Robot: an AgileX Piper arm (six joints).
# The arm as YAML. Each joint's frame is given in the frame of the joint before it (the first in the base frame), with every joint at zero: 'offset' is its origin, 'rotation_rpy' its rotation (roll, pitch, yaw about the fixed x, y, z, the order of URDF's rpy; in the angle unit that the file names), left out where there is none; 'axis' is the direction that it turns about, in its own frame. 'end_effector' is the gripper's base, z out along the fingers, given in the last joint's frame.
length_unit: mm
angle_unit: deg
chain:
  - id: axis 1
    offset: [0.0, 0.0, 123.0]
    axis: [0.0, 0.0, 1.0]
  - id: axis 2
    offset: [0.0, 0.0, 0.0]
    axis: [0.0, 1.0, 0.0]
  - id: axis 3
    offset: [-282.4, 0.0, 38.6]
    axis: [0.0, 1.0, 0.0]
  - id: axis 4
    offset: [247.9, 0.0, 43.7]
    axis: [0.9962, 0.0, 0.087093]
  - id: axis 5
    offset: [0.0, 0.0, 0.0]
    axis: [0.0, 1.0, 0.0]
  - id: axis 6
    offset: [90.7, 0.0, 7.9]
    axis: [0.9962, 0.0, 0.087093]
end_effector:
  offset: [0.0, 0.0, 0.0]
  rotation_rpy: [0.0, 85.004, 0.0]
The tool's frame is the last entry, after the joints.
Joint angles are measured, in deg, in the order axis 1, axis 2, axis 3, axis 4, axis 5, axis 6. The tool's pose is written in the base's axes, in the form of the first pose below.
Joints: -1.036, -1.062, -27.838, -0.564, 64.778, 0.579
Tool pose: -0.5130 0.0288 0.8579 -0.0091; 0.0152 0.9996 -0.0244 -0.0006; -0.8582 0.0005 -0.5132 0.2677; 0 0 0 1
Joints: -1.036, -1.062, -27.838, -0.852, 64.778, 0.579
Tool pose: -0.5130 0.0316 0.8578 -0.0091; 0.0130 0.9995 -0.0290 -0.0011; -0.8583 -0.0037 -0.5132 0.2677; 0 0 0 1
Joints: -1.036, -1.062, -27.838, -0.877, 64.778, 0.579
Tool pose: -0.5130 0.0318 0.8578 -0.0091; 0.0129 0.9995 -0.0294 -0.0011; -0.8583 -0.0040 -0.5132 0.2677; 0 0 0 1
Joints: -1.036, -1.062, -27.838, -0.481, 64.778, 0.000
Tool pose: -0.5133 0.0228 0.8579 -0.0091; 0.0057 0.9997 -0.0231 -0.0005; -0.8582 -0.0070 -0.5132 0.2677; 0 0 0 1
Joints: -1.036, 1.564, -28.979, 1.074, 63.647, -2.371
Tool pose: -0.5183 -0.0134 0.8551 -0.0035; -0.0237 0.9997 0.0013 0.0016; -0.8549 -0.0196 -0.5184 0.2750; 0 0 0 1
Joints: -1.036, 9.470, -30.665, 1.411, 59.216, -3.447
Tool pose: -0.5442 -0.0256 0.8386 0.0195; -0.0377 0.9993 0.0060 0.0016; -0.8381 -0.0283 -0.5448 0.2883; 0 0 0 1
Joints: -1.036, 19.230, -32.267, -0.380, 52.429, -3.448
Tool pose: -0.5651 -0.0139 0.8249 0.0528; -0.0540 0.9983 -0.0202 -0.0014; -0.8233 -0.0559 -0.5649 0.2995; 0 0 0 1
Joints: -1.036, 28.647, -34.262, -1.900, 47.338, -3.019
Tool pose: -0.5988 -0.0074 0.8008 0.0860; -0.0643 0.9972 -0.0389 -0.0038; -0.7983 -0.0747 -0.5976 0.3056; 0 0 0 1
